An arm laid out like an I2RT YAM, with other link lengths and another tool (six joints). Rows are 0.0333 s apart.
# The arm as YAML. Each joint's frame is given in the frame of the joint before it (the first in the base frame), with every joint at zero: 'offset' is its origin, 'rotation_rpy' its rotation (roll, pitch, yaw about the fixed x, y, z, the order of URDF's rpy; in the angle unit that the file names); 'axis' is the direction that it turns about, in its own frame. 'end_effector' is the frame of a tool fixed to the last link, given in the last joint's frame.
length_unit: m
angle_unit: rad
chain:
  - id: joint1
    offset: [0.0, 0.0, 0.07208]
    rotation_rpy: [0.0, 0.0, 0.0]
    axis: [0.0, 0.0, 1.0]
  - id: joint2
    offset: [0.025, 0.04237, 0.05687]
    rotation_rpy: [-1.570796, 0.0, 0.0]
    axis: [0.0, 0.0, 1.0]
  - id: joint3
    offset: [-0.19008, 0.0, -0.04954]
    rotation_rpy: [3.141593, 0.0, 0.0]
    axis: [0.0, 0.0, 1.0]
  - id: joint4
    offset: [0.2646, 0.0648, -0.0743]
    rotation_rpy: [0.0, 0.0, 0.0]
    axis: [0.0, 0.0, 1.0]
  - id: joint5
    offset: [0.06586, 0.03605, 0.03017]
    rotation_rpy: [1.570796, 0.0, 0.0]
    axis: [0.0, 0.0, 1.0]
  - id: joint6
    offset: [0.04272, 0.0, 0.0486]
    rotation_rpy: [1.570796, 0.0, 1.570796]
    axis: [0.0, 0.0, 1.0]
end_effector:
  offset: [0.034, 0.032, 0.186]
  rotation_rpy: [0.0, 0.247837, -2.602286]
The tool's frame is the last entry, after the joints.
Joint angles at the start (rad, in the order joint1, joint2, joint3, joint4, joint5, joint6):
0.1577, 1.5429, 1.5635, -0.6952, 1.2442, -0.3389
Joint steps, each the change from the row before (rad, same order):
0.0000, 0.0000, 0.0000, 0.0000, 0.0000, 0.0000
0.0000, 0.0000, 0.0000, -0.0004, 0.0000, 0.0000
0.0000, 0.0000, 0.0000, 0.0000, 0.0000, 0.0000
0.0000, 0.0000, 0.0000, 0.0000, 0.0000, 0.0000
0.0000, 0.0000, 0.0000, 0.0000, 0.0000, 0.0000
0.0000, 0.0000, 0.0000, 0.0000, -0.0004, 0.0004
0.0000, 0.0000, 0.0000, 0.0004, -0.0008, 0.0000
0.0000, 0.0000, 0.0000, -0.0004, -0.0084, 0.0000
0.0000, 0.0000, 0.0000, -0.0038, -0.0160, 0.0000
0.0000, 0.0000, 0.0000, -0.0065, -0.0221, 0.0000
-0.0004, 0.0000, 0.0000, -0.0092, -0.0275, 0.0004
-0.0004, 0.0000, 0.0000, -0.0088, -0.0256, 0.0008
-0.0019, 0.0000, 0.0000, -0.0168, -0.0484, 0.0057
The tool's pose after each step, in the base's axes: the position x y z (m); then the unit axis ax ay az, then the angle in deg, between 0 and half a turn. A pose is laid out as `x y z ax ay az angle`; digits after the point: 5 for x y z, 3 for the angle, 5 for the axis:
0.36657 -0.13751 0.30295 0.86406 0.49431 0.09520 108.072
0.36654 -0.13751 0.30292 0.86401 0.49443 0.09501 108.080
0.36654 -0.13751 0.30292 0.86401 0.49443 0.09501 108.080
0.36654 -0.13751 0.30292 0.86401 0.49443 0.09501 108.080
0.36654 -0.13751 0.30292 0.86401 0.49443 0.09501 108.080
0.36660 -0.13749 0.30285 0.86402 0.49436 0.09532 108.092
0.36678 -0.13743 0.30276 0.86393 0.49442 0.09581 108.114
0.36819 -0.13692 0.30152 0.86245 0.49642 0.09872 108.439
0.37059 -0.13594 0.29899 0.85926 0.50110 0.10279 109.121
0.37373 -0.13451 0.29539 0.85472 0.50778 0.10773 110.099
0.37737 -0.13276 0.29077 0.84917 0.51583 0.11326 111.349
0.38061 -0.13101 0.28638 0.84411 0.52295 0.11835 112.530
0.38615 -0.12777 0.27777 0.83585 0.53363 0.12883 114.776

